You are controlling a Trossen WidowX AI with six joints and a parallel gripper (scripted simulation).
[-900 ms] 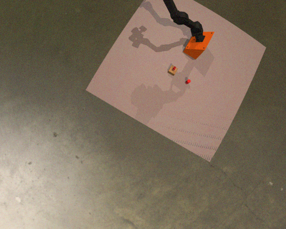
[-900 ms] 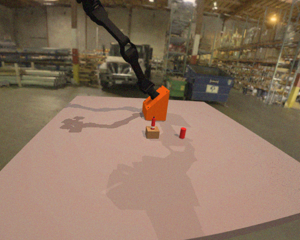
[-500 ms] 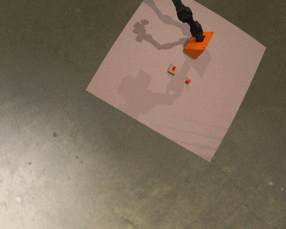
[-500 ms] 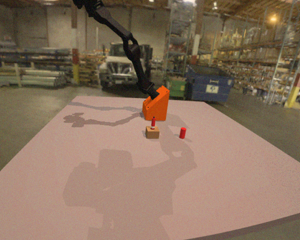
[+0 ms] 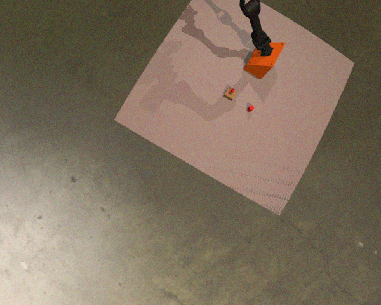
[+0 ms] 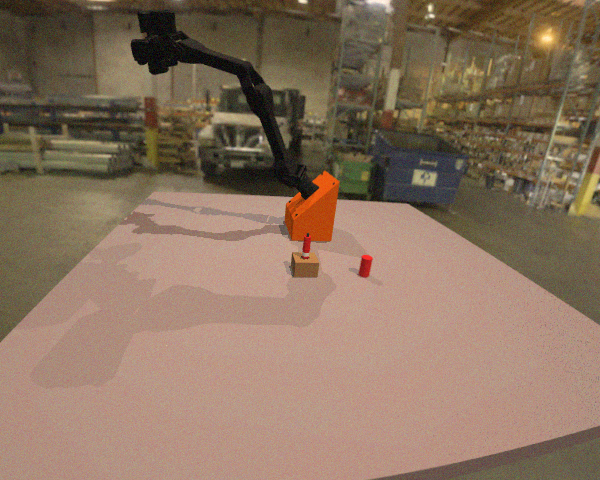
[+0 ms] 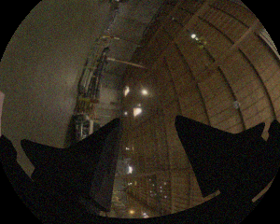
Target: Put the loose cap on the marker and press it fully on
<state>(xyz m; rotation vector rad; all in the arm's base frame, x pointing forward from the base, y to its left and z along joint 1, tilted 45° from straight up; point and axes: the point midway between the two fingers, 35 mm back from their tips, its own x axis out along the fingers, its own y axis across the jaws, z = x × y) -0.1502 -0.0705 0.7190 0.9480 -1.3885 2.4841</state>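
My gripper tip is 66 cm to the right of the red cap, 58 cm above it and 54 cm short of it. The rest, counted from my gripper tip: holder block: 58 cm below, 51 cm ahead, 49 cm to the left.
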